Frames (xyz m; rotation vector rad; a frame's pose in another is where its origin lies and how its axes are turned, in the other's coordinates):
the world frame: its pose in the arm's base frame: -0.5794 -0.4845 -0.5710 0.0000 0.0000 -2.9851
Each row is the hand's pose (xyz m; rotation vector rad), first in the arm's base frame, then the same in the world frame.
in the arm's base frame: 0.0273 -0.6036 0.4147 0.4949 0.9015 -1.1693
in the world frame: -0.5807 0.2122 0.9857 -0.9061 0.5941 1.5617
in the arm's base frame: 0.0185 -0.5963 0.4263 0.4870 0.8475 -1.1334
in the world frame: -0.5732 0.2036 0.9973 -0.8606 0.5885 1.6196
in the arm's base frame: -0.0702 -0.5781 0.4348 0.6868 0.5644 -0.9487
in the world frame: -0.4884 0.1718 1.0058 -0.5724 0.8196 1.8338
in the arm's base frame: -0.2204 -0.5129 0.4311 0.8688 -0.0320 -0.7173
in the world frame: -0.3502 0.0840 1.0021 0.1194 1.0331 2.0600
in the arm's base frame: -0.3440 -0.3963 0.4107 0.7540 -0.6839 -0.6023
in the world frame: -0.2463 -0.0504 0.9817 0.9053 0.8534 2.0884
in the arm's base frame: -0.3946 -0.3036 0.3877 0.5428 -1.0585 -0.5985
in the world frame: -0.2107 -0.1499 0.9587 1.3264 0.5539 1.9858
